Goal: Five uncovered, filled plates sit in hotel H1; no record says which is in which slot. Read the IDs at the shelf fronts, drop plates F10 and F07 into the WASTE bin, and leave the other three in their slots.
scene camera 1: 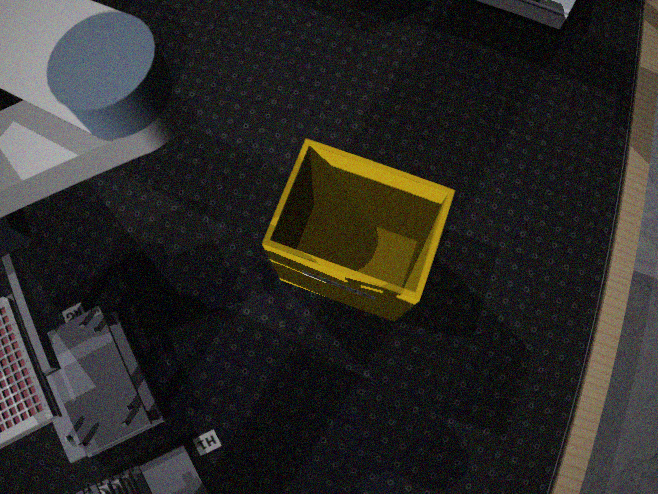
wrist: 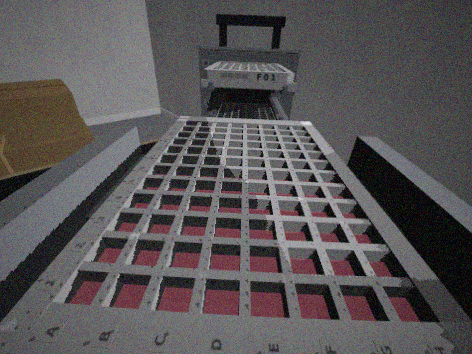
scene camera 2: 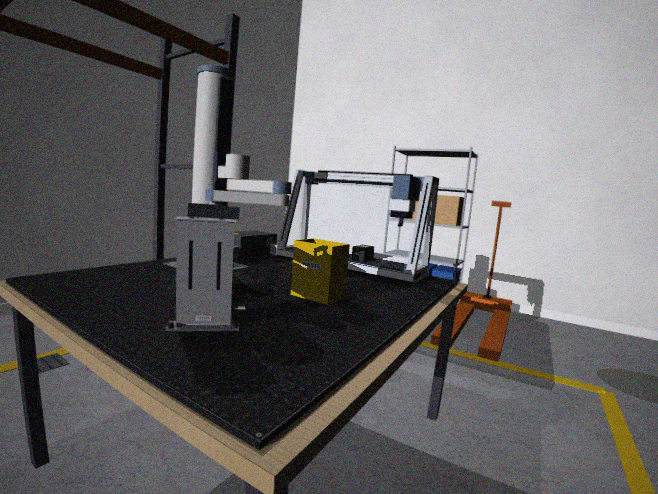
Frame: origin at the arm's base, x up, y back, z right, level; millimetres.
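Where they show: gripper, fingertip midpoint: (scene camera 1: 4, 396) (wrist: 244, 150).
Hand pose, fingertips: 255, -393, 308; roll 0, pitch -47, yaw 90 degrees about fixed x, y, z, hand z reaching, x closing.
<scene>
Things, the pixels of their centre, and the offset from my fingertips, as dx, dy, dz. "*": a spot on its surface instead.
- outside hotel H1, body centre: (wrist: 244, 139) (scene camera 2: 205, 262) -82, -157, +148
- yellow WASTE bin, body centre: (scene camera 1: 355, 241) (scene camera 2: 320, 269) -142, -254, -282
- grey holder, body centre: (scene camera 1: 91, 384) -207, +9, -7
- small black block, surface spot: (scene camera 2: 363, 252) * -145, -167, -823
- H1 label, surface spot: (scene camera 1: 207, 442) * -242, -155, +10
My gripper (wrist: 244, 150) is shut on a plate (wrist: 244, 220) (scene camera 1: 17, 366) with red-filled wells. The held plate is level, outside hotel H1 (wrist: 295, 60) (scene camera 2: 204, 281) (scene camera 1: 172, 470); its ID face is out of view. In the wrist view, a plate (wrist: 245, 76) in an upper slot of the hotel reads F01 or F03, the last digit being unclear. A dark gap lies below it, and wells of another plate (wrist: 245, 114) show lower down. The yellow WASTE bin (scene camera 1: 380, 170) (scene camera 2: 337, 273) stands open on the table, with no plate seen inside. The fingers are hidden in scene camera 2.
A grey holder (scene camera 1: 106, 382) stands on the table beside the held plate. The arm's forearm (scene camera 2: 249, 191) reaches out past the hotel's top. A gantry frame (scene camera 2: 425, 228) and a small black block (scene camera 2: 363, 252) stand beyond the bin. The H1 label (scene camera 1: 207, 442) lies near the hotel.
</scene>
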